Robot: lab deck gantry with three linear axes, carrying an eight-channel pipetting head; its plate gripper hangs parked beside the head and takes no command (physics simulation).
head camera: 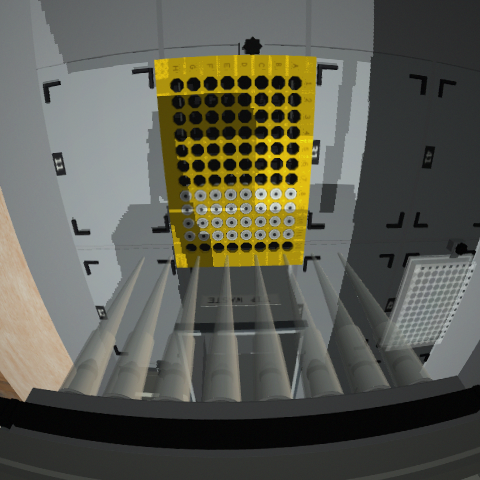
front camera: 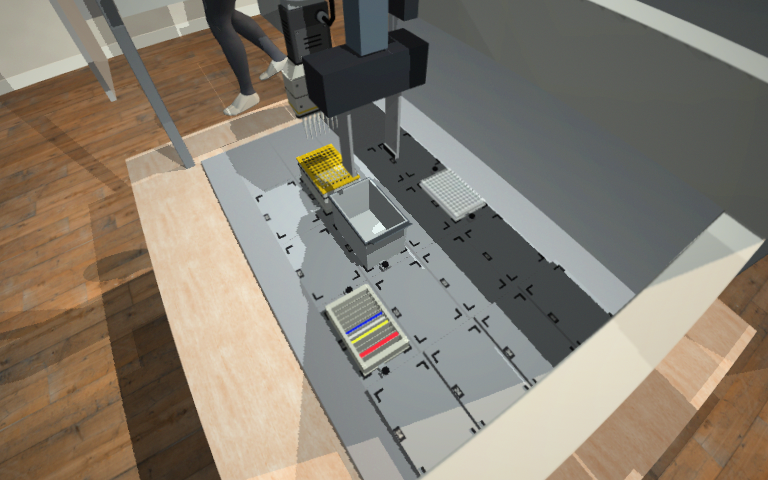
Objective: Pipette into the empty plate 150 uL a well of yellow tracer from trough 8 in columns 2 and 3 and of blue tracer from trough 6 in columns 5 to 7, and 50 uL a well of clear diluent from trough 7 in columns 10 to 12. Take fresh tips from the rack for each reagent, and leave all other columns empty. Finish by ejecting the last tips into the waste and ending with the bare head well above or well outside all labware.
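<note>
The pipetting head [front camera: 300, 93] carries eight pale tips [front camera: 320, 125] [head camera: 227, 325], with no coloured liquid visible in them. They hang above and behind the yellow tip rack [front camera: 325, 164] [head camera: 306, 115] in the front view. Tips stand in rack rows 8 to 11; rows 1 to 7 and 12 are empty holes. The parked plate gripper [front camera: 373, 165] has its fingers apart with nothing between them. The white plate [front camera: 453, 194] [head camera: 430, 302] shows no colour in its wells. The trough block [front camera: 403, 346] holds blue [front camera: 364, 323], pale clear, yellow [front camera: 369, 332] and red strips.
The grey tip waste bin [front camera: 386, 246] [head camera: 245, 326] stands between the tip rack and the trough block, its walls rising above the deck. A pale frame beam crosses the lower right of the front view. A person's legs [front camera: 231, 50] show behind the bench.
</note>
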